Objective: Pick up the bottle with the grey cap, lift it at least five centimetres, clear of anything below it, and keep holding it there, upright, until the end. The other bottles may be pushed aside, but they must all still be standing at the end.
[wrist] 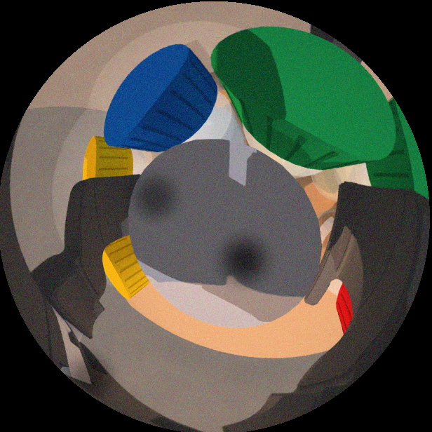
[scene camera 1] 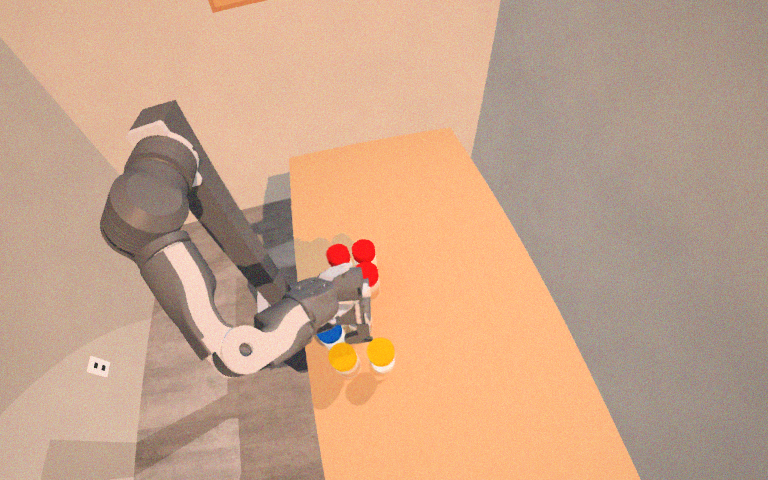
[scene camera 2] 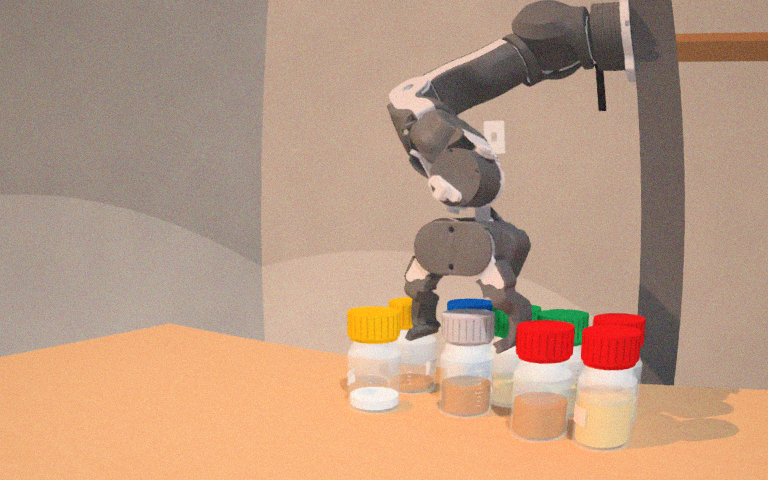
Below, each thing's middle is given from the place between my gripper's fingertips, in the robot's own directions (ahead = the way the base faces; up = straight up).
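Labels:
The grey-capped bottle (scene camera 2: pixel 467 362) is 20 mm below my hand, and going by their middles, it is the nearest to my hand of the things named here. Then there is the blue-capped bottle (wrist: pixel 170 97), which, counted from my hand, sits 20 mm below, 20 mm to the right and 70 mm behind.

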